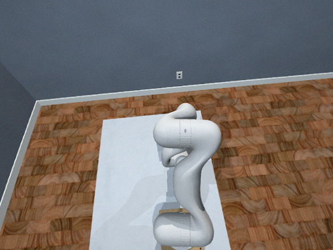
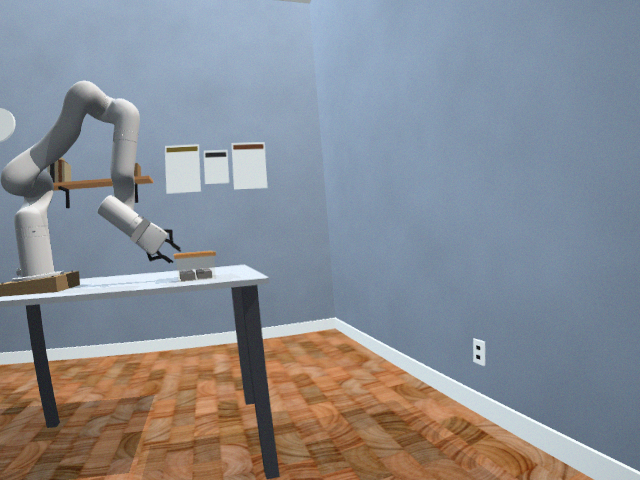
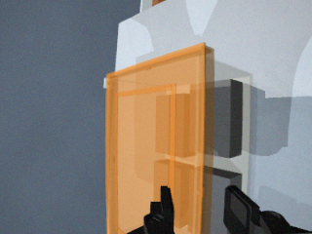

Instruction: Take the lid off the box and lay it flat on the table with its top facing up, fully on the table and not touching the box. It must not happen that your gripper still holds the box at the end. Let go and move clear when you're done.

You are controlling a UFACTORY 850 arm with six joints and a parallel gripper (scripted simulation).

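Now: the lid 80 mm ahead of my hand, 10 mm to the right of it and 10 mm below it. The rest, counted from my hand: box: 80 mm ahead, 50 mm below, 10 mm to the right.
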